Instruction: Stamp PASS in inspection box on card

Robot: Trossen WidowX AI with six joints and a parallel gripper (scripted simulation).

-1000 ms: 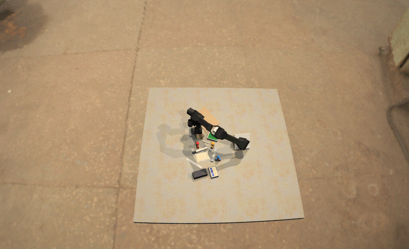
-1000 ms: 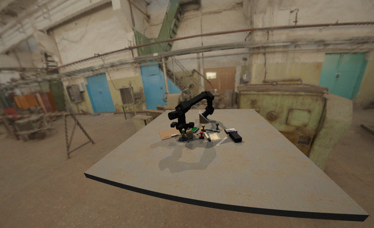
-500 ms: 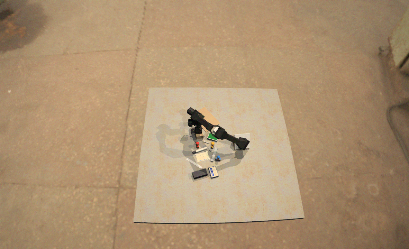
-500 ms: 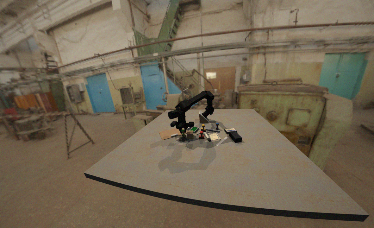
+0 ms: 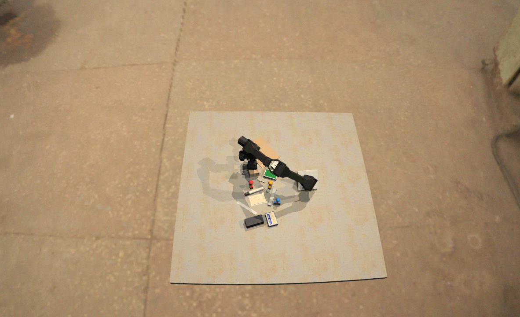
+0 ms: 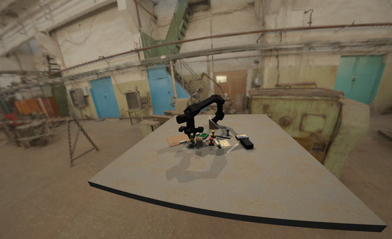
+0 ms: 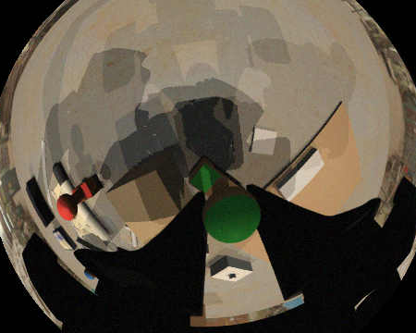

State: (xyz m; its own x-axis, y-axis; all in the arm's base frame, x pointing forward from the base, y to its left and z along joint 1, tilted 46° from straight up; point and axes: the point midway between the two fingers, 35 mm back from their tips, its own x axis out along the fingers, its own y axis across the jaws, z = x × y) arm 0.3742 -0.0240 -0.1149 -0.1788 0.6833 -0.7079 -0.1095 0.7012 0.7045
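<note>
The green ink pad lies 140 mm behind my gripper tip, 50 mm to the left of it and 40 mm below it. The rest, counted from my gripper tip: green stamp (10 mm below); bolt (110 mm to the left, 80 mm behind, 40 mm below); tan cardboard box (50 mm to the left, 20 mm below, 20 mm behind).
</note>
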